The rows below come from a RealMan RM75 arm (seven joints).
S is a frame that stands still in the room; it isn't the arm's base.
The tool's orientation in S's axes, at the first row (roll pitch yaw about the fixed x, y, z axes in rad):
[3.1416, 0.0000, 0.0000]
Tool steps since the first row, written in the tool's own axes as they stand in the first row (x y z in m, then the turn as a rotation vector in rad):
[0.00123, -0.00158, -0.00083, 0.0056, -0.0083, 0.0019]
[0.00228, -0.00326, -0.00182, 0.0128, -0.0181, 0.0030]
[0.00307, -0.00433, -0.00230, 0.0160, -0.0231, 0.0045]
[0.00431, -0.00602, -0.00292, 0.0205, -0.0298, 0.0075]
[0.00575, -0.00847, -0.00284, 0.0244, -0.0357, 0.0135]
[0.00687, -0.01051, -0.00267, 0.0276, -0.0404, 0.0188]
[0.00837, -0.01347, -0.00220, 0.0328, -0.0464, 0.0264]
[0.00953, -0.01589, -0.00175, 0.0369, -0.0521, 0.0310]
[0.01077, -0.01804, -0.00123, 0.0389, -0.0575, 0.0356]
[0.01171, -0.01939, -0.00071, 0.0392, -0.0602, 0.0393]
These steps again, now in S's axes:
[0.00123, 0.00158, 0.00083, 0.0056, 0.0083, -0.0019]
[0.00228, 0.00326, 0.00182, 0.0128, 0.0181, -0.0030]
[0.00307, 0.00433, 0.00230, 0.0160, 0.0231, -0.0045]
[0.00431, 0.00602, 0.00292, 0.0205, 0.0298, -0.0075]
[0.00575, 0.00847, 0.00284, 0.0244, 0.0357, -0.0135]
[0.00687, 0.01051, 0.00267, 0.0276, 0.0404, -0.0188]
[0.00837, 0.01347, 0.00220, 0.0328, 0.0464, -0.0264]
[0.00953, 0.01589, 0.00175, 0.0369, 0.0521, -0.0310]
[0.01077, 0.01804, 0.00123, 0.0389, 0.0575, -0.0356]
[0.01171, 0.01939, 0.00071, 0.0392, 0.0602, -0.0393]

